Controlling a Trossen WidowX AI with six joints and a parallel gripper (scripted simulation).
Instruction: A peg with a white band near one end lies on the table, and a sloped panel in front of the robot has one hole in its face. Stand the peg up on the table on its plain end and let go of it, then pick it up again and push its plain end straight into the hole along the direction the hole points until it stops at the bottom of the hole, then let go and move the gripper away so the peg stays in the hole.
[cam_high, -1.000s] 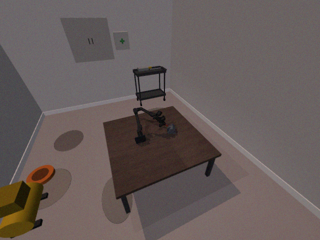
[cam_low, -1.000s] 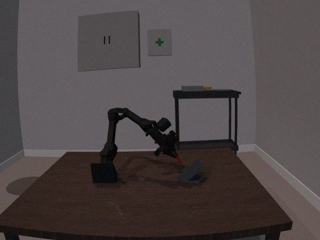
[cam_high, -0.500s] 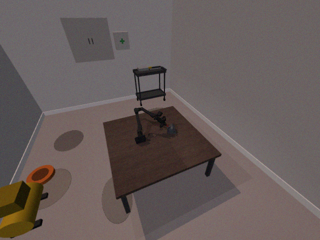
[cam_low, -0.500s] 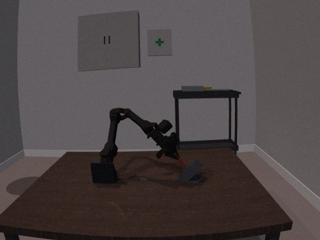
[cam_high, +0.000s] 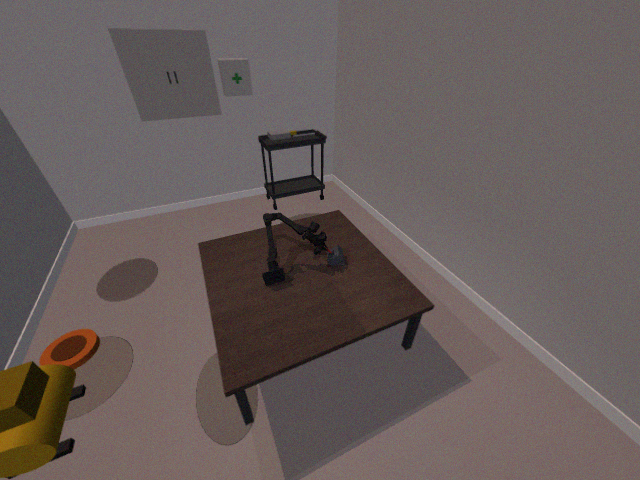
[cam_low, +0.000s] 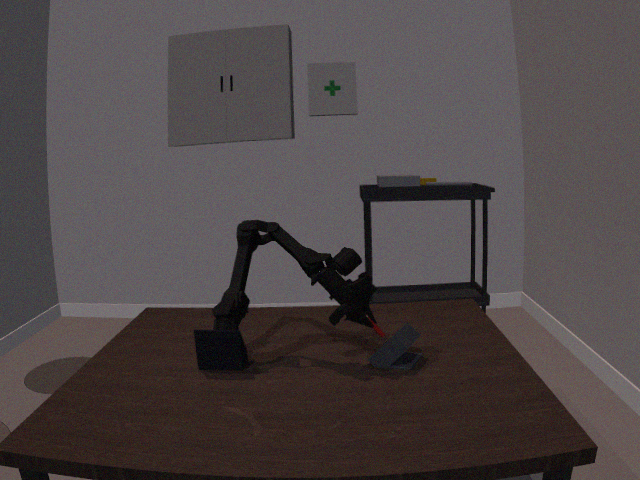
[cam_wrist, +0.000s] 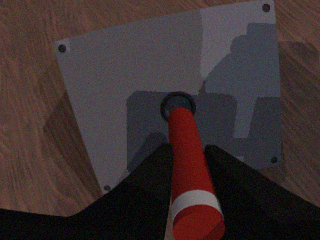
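Now: the grey sloped panel 6 cm below my gripper tip, 6 cm ahead of it and 2 cm to the right of it. Round my gripper tip: red peg (1 cm behind, 1 cm above).
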